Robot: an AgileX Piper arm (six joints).
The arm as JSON. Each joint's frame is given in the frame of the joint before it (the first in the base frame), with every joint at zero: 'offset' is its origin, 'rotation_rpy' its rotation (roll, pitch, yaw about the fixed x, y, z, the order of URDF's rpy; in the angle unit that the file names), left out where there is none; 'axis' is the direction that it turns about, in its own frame. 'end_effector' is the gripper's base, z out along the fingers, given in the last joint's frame.
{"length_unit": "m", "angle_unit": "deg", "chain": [
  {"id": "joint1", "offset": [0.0, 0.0, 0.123], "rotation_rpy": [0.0, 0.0, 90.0], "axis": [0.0, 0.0, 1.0]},
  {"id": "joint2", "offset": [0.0, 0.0, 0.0], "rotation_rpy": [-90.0, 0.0, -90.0], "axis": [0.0, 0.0, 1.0]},
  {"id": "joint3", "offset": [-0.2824, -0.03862, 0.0], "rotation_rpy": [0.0, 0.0, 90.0], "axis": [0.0, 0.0, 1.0]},
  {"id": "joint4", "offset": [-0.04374, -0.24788, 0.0], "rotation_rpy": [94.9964, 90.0, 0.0], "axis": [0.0, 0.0, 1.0]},
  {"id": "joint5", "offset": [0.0, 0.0, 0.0], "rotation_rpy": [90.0, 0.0, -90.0], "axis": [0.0, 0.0, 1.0]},
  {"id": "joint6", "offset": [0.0, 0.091, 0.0], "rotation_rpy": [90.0, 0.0, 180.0], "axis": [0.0, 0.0, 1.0]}
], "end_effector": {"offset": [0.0, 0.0, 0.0]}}
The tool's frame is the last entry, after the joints.
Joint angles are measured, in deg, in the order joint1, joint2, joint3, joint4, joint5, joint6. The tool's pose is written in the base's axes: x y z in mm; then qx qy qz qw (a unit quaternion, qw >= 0). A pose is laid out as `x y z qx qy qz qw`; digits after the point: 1 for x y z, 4 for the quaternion.
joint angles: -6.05 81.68 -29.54 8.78 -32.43 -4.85
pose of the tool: 269.3 -36.0 215.7 0.0845 0.7887 -0.0509 0.6069
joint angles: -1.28 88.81 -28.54 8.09 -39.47 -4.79
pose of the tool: 280.5 -14.4 187.5 0.0461 0.7974 -0.0348 0.6007
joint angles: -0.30 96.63 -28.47 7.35 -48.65 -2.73
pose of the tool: 291.3 -10.3 162.2 0.0462 0.7903 -0.0283 0.6103
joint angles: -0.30 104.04 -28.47 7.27 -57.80 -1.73
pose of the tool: 298.2 -11.3 138.1 0.0501 0.7805 -0.0319 0.6223
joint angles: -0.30 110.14 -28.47 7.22 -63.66 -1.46
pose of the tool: 300.7 -11.8 115.3 0.0491 0.7817 -0.0363 0.6207
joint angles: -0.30 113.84 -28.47 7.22 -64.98 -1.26
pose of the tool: 300.1 -11.9 97.9 0.0491 0.7943 -0.0375 0.6044
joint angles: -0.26 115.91 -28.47 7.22 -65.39 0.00
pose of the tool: 299.2 -11.8 87.7 0.0569 0.8024 -0.0318 0.5932
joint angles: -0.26 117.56 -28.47 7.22 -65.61 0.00
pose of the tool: 298.2 -11.8 79.4 0.0564 0.8098 -0.0327 0.5831
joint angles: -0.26 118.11 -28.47 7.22 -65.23 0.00
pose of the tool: 297.5 -11.7 76.0 0.0564 0.8145 -0.0327 0.5765
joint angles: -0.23 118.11 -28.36 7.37 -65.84 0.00
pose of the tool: 297.3 -11.8 76.6 0.0571 0.8119 -0.0336 0.5800
